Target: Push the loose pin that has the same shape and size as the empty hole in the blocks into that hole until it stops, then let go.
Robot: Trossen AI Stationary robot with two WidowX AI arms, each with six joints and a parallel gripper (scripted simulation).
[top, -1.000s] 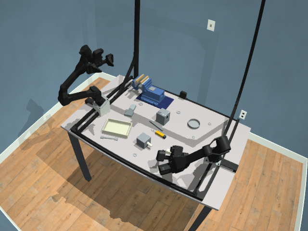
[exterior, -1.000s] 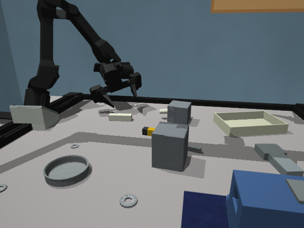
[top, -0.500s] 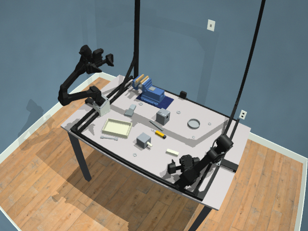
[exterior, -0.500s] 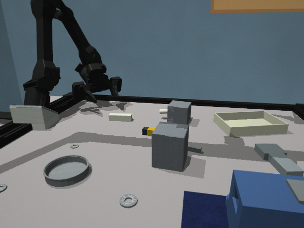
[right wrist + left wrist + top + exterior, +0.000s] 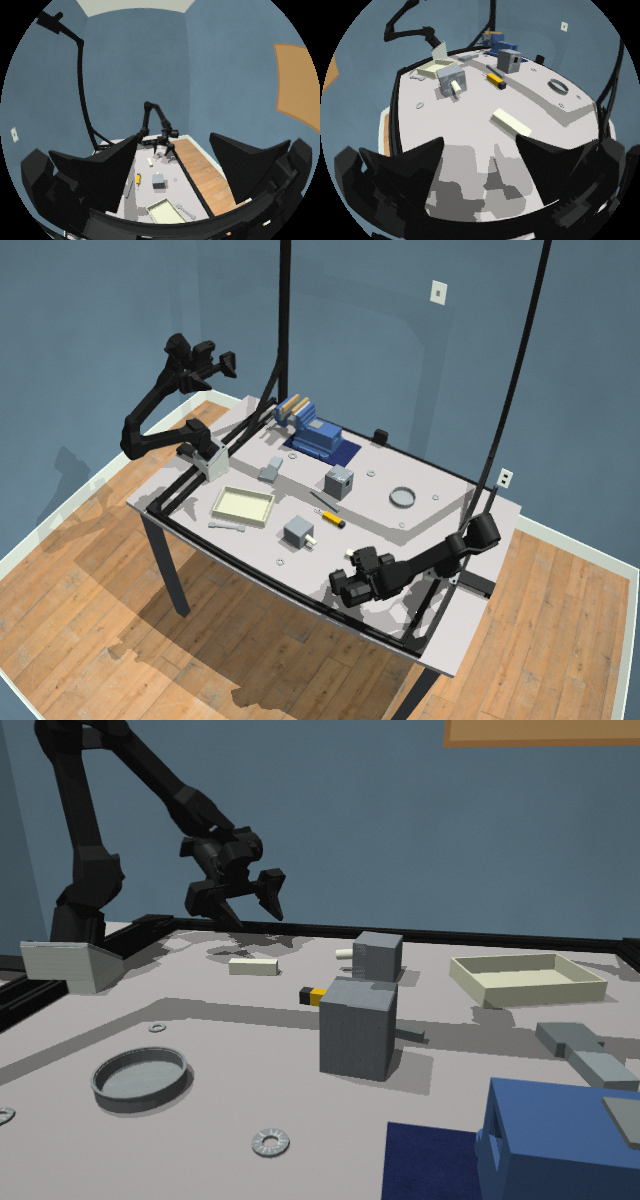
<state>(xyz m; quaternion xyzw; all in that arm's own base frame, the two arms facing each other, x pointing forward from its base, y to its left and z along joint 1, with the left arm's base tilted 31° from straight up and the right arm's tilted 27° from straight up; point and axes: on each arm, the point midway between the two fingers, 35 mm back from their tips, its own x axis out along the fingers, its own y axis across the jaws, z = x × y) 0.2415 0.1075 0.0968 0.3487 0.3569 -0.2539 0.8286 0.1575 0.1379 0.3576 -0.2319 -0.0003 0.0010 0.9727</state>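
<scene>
Now: the cream square pin 9 cm behind my left hand, 7 cm below it and 3 cm to the right of it. Also, from my left hand: grey bar: 25 cm behind, 23 cm to the right, 7 cm below; then round cream pin: 18 cm to the right, 6 cm behind, 5 cm below; then yellow screwdriver: 19 cm behind, 18 cm to the right, 7 cm below.
</scene>
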